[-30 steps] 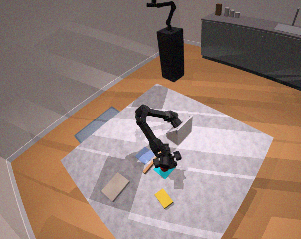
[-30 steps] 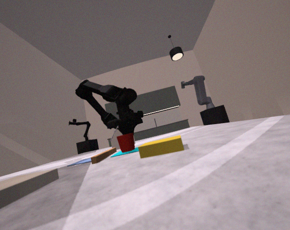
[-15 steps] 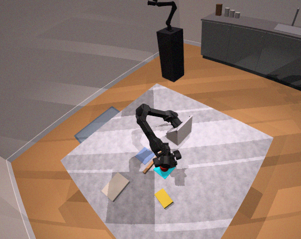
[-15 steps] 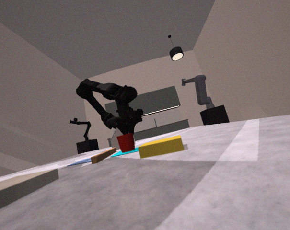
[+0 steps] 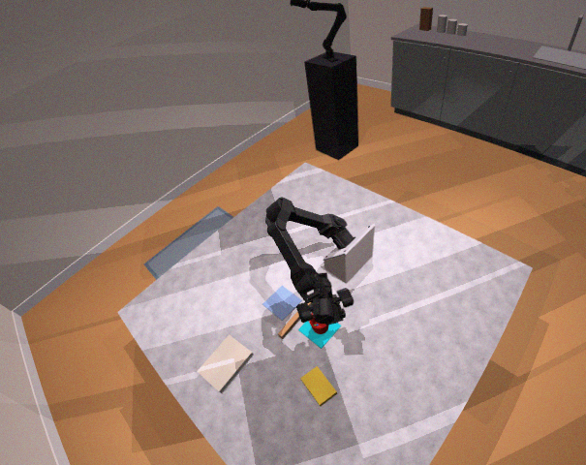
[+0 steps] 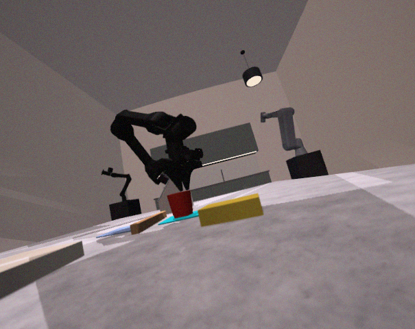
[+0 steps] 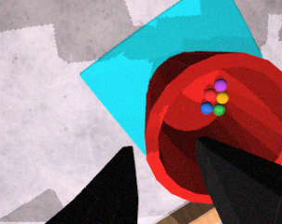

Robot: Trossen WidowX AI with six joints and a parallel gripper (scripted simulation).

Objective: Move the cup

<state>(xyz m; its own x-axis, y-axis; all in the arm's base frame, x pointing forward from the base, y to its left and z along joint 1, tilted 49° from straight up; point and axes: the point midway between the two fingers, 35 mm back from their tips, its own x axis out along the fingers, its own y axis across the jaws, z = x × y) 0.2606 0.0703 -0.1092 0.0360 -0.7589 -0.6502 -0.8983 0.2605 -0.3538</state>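
Now: gripper tip 4 cm above the red cup, 3 cm short of it and 1 cm to the left of it. Round my gripper tip: wooden bar (11 cm to the right, 8 cm below, 4 cm ahead); green marble (6 cm below, 4 cm ahead, 3 cm to the right); cyan pad (9 cm below, 3 cm ahead, 1 cm to the right).
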